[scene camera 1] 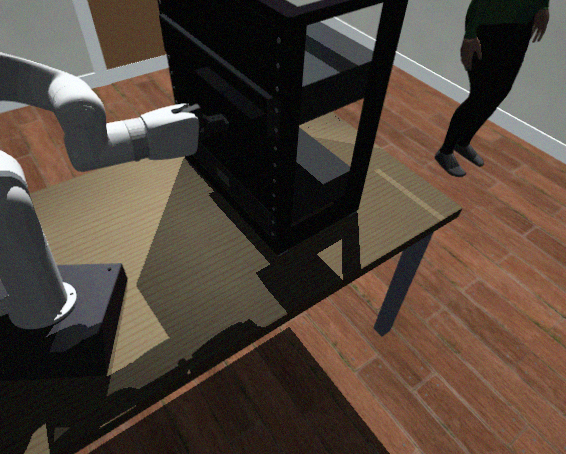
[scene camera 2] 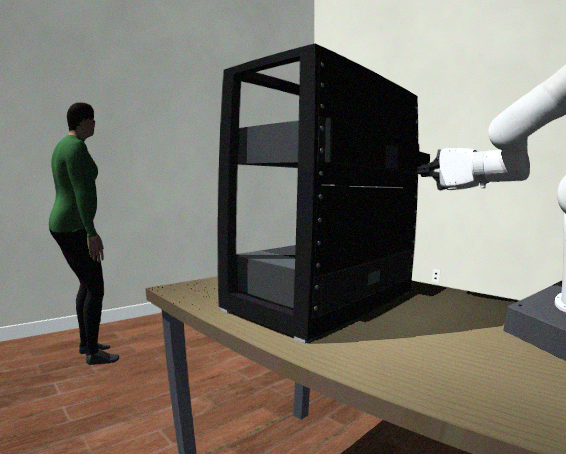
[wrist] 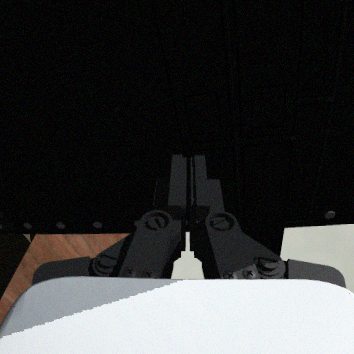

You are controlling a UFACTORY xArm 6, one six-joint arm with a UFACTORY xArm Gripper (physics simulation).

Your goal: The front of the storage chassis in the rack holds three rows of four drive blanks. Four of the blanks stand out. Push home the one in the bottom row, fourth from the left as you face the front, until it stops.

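Pixels of known places: gripper, fingertip midpoint: [scene camera 1: 225, 121] [scene camera 2: 418, 171] [wrist: 187, 177]; arm's base at its link origin: [scene camera 1: 44, 305].
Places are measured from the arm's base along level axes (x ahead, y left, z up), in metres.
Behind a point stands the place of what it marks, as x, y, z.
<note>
The rack [scene camera 1: 289, 150] @[0.550, -0.029, 0.252] [scene camera 2: 306, 210] @[0.458, 0.466, 0.184] stands upright on the table. The body of what looks like the storage chassis [scene camera 2: 271, 144] @[0.590, 0.459, 0.319] shows through the rack's open side in scene camera 2. The chassis front is almost black, and the separate drive blanks, including the bottom-row fourth one, cannot be told apart. A dark block [scene camera 2: 424, 157] @[0.466, 0.034, 0.322] stands out past the rack's far front edge, just above the fingers. My gripper [scene camera 1: 226, 121] @[0.455, 0.080, 0.281] [scene camera 2: 419, 170] @[0.455, 0.080, 0.281] [wrist: 187, 177] @[0.455, 0.080, 0.281] is shut and empty, its fingertips close against the dark front. Whether they touch a blank is hidden.
A lower unit [scene camera 2: 267, 280] @[0.599, 0.455, 0.014] sits at the bottom of the rack. The table [scene camera 1: 100, 200] @[0.165, 0.371, -0.087] [scene camera 2: 425, 370] @[0.204, 0.378, -0.087] carries the rack and the arm's dark base block [scene camera 1: 92, 300] @[0.090, -0.028, -0.002] [scene camera 2: 535, 320] @[0.081, 0.104, -0.031]. A person in green [scene camera 2: 75, 180] stands on the floor beyond the table.
</note>
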